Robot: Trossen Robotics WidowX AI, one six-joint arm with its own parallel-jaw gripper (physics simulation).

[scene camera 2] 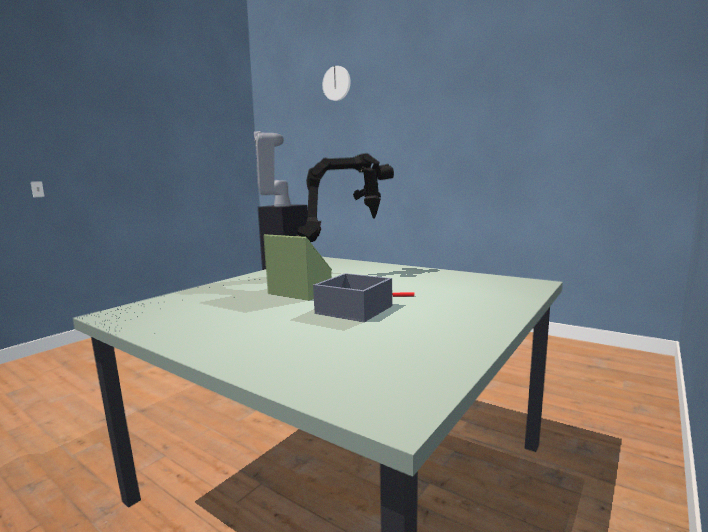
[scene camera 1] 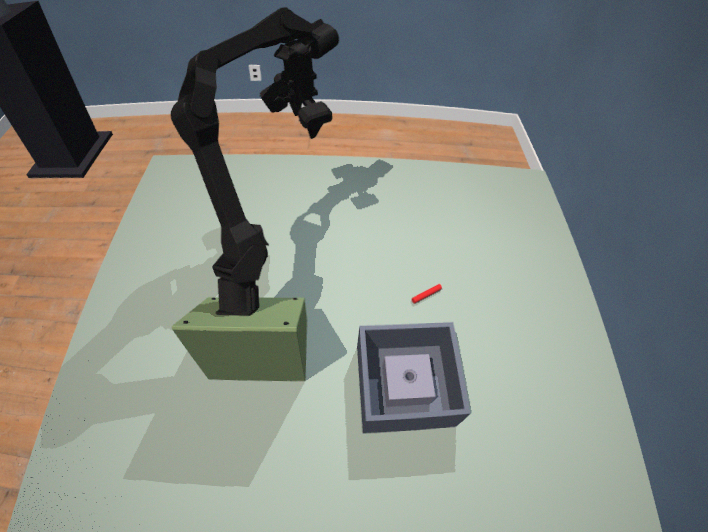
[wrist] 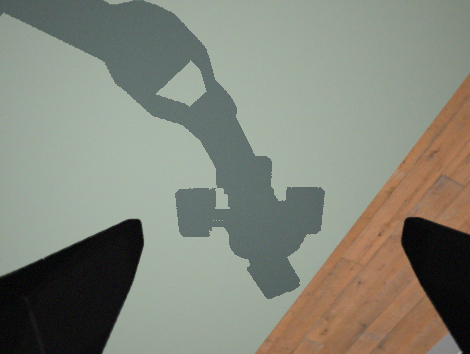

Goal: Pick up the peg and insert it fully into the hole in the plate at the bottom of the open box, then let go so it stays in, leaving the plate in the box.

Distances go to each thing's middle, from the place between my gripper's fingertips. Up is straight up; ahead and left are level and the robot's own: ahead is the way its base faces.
The grey box (scene camera 1: 450, 407) lies 50 cm to the right of my hand, 25 cm ahead of it and 21 cm below it. Round my hand: pale plate (scene camera 1: 408, 380) (50 cm to the right, 25 cm ahead, 23 cm below).
